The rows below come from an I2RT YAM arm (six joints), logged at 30 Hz.
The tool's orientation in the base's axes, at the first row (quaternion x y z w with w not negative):
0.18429 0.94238 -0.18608 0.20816
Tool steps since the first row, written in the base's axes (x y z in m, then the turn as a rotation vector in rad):
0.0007 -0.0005 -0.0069 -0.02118 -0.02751 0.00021
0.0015 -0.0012 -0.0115 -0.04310 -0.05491 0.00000
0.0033 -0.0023 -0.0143 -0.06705 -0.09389 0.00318
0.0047 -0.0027 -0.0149 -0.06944 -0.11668 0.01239
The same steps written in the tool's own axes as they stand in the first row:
0.0025 0.0018 0.0063 0.01038 -0.03279 0.00472
0.0037 0.0028 0.0107 0.02162 -0.06569 0.00952
0.0032 0.0033 0.0141 0.02988 -0.11037 0.01574
0.0022 0.0037 0.0153 0.02151 -0.13357 0.01693

